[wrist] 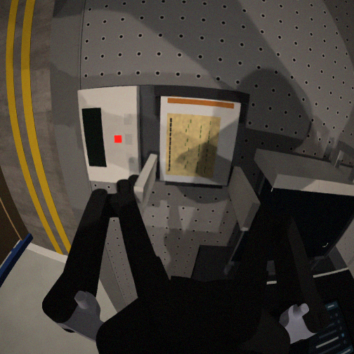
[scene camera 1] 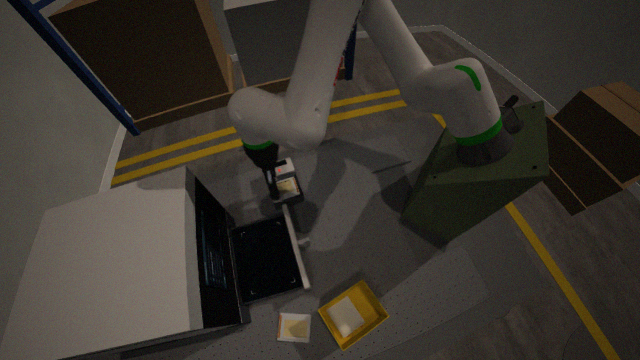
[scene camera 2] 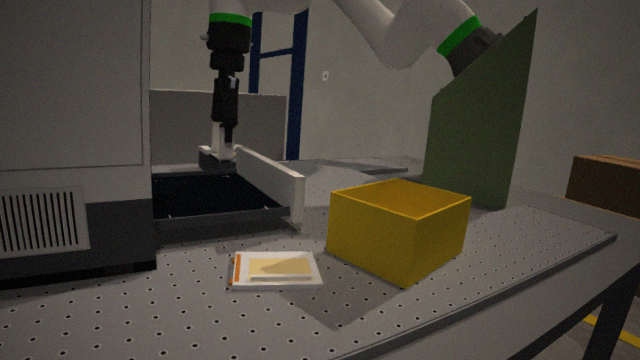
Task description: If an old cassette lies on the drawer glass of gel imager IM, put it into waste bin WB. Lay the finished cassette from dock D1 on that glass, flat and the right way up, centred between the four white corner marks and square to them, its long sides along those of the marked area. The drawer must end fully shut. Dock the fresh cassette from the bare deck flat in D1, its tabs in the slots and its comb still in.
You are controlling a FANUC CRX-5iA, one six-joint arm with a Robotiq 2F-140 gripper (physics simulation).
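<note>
The finished cassette [scene camera 1: 288,187] [wrist: 192,145] lies flat in dock D1 [scene camera 1: 295,199] [scene camera 2: 210,160] [wrist: 243,106], orange strip at the far edge in the wrist view. My gripper [scene camera 1: 276,194] [scene camera 2: 223,151] [wrist: 194,172] is partly open and empty, its pads low at the cassette's near end, one toward each long side. The drawer glass [scene camera 1: 265,260] [scene camera 2: 200,195] [wrist: 310,215] is bare, with white corner marks, and the drawer is out of gel imager IM [scene camera 1: 110,260] [scene camera 2: 70,85]. The fresh cassette [scene camera 1: 294,330] [scene camera 2: 280,265] lies flat on the deck. A pale cassette [scene camera 1: 345,316] lies in waste bin WB [scene camera 1: 364,336] [scene camera 2: 370,235].
The upright drawer front [scene camera 1: 297,250] [scene camera 2: 275,185] [wrist: 300,172] and its handle [scene camera 1: 303,242] stand close to the dock. The dock's white display housing [scene camera 1: 285,167] [wrist: 114,150], with a red light, is beside the cassette. The green robot stand [scene camera 1: 480,185] [scene camera 2: 475,125] is on the right.
</note>
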